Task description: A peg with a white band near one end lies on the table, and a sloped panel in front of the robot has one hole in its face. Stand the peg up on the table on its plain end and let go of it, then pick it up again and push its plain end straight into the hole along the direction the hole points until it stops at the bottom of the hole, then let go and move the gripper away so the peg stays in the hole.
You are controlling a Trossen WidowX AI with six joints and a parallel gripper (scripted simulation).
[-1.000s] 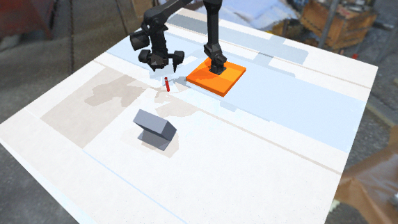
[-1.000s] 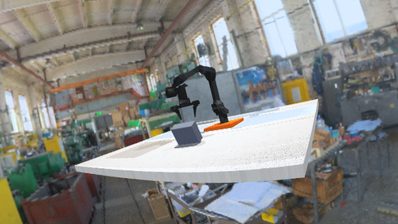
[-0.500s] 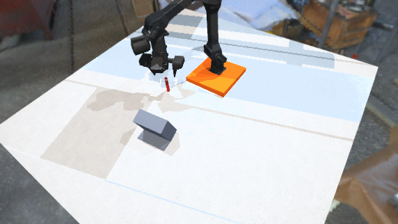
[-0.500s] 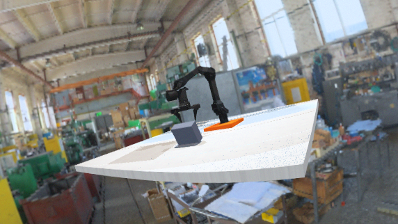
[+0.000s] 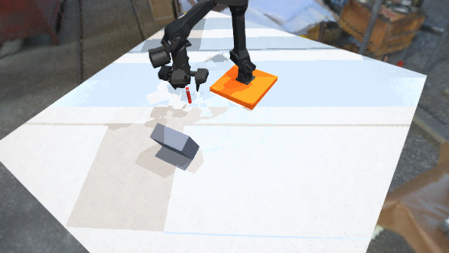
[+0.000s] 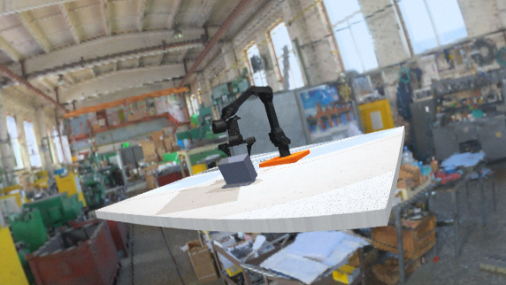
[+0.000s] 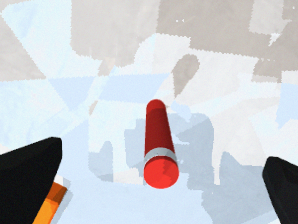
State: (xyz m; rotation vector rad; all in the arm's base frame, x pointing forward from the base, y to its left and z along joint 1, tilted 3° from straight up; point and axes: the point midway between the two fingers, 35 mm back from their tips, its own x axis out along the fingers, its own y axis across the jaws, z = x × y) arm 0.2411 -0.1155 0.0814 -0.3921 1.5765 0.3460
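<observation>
My gripper tip is now 1 cm above the red peg. The rest, counted from my gripper tip: panel (21 cm ahead, 14 cm to the left, 1 cm below).
</observation>
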